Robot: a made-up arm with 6 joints.
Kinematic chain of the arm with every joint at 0, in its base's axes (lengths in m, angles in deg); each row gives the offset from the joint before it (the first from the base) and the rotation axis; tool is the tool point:
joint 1: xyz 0 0 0.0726 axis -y
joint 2: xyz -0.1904 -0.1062 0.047 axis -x
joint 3: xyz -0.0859 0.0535 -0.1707 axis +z
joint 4: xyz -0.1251 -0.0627 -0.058 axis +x
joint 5: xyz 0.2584 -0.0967 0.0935 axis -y
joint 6: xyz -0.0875 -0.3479 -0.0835 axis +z
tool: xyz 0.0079 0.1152 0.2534
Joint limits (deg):
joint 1: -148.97..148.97
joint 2: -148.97..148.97
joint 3: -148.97..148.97
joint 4: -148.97..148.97
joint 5: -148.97..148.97
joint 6: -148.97..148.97
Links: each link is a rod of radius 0.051 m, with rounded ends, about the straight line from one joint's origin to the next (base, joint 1, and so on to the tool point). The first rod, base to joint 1, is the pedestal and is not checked.
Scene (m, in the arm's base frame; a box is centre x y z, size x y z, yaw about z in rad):
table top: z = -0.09
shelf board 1: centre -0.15 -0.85 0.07 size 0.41 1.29 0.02 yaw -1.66
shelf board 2: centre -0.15 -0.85 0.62 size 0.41 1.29 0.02 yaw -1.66
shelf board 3: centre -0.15 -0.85 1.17 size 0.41 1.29 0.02 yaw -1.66
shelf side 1: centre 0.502 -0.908 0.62 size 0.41 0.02 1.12 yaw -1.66
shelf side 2: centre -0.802 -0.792 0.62 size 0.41 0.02 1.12 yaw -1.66
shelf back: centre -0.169 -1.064 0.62 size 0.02 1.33 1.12 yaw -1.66
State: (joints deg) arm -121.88 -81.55 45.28 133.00 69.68 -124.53
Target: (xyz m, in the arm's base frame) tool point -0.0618 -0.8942 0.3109
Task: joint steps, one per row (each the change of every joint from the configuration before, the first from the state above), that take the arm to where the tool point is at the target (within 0.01 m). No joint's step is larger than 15 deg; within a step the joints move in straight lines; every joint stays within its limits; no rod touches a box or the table.
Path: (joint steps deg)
1: 1.17 14.41 -3.28 -4.05 -3.96 -2.44
2: 1.17 14.40 -3.28 -4.04 -3.96 -2.45
3: 1.17 14.41 -3.28 -4.05 -3.95 -2.44
4: 1.17 14.41 -3.28 -4.04 -3.96 -2.45
5: 1.17 14.40 -3.28 -4.05 -3.96 -2.44
6: 1.17 14.41 -3.28 -4.04 -3.96 -2.44
7: 1.17 14.41 -3.28 -4.05 -3.96 -2.45
8: 1.17 14.40 -3.27 -4.04 -3.95 -2.44
9: 1.17 14.41 -3.28 -4.05 -3.96 -2.45
10: 1.17 14.41 -3.28 -4.04 -3.96 -2.44

